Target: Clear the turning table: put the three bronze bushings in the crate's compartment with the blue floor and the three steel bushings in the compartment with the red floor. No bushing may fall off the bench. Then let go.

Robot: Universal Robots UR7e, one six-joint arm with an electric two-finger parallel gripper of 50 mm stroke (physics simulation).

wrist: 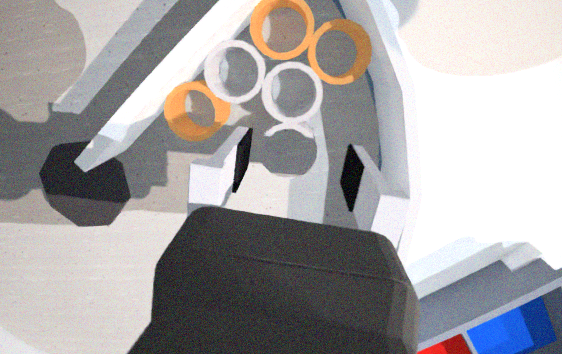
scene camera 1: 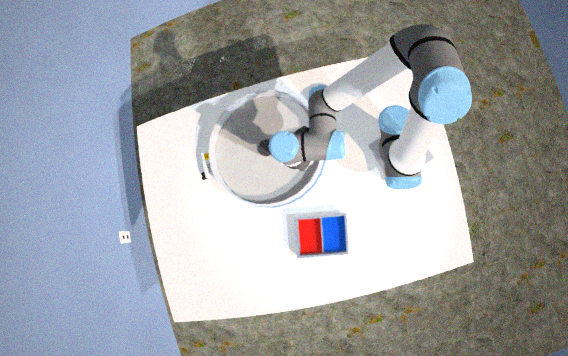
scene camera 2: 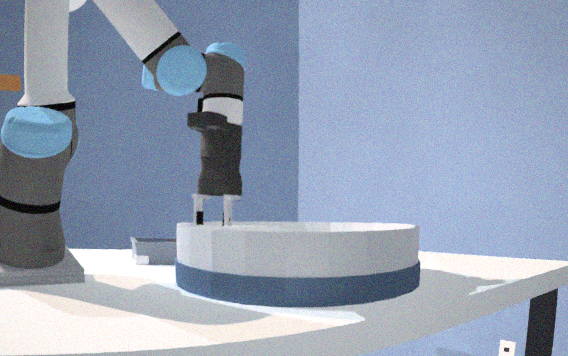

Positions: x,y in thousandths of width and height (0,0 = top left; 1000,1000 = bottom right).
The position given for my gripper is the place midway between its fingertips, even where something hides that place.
Note:
I see my gripper (scene camera 2: 374,650), a crate (scene camera 1: 559,664) and a turning table (scene camera 2: 492,743).
My gripper also shows in the wrist view (wrist: 529,439). The crate also shows in the wrist view (wrist: 903,846) and in scene camera 2 (scene camera 2: 256,706). The turning table is seen too in the wrist view (wrist: 181,513) and in scene camera 1 (scene camera 1: 422,445).

